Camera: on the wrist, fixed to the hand. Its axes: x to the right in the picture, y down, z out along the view.
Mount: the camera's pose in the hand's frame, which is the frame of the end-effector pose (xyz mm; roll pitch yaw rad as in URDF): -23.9 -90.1 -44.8 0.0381 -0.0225 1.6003
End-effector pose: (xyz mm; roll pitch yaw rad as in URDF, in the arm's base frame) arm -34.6 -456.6 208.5 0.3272 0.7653 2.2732
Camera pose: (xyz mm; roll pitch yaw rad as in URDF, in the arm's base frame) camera 62.6 -461.7 173.6 0.8298 -0.2707 -2.6653
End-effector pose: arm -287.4 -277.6 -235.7 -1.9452 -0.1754 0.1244
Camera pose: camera -327.0 -291.4 -141.2 -2.6937 1.1919 -1.0737
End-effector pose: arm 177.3 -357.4 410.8 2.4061 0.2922 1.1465
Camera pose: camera 76.4 -345.5 391.6 2.8242 -0.6875 -0.2156
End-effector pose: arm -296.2 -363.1 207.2 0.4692 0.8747 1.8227
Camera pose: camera -218.7 -422.9 173.8 0.9689 -0.3313 3.0221
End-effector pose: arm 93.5 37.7 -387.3 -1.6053 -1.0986 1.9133
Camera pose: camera 163.8 -35.4 -366.9 -1.5383 0.5017 1.8996
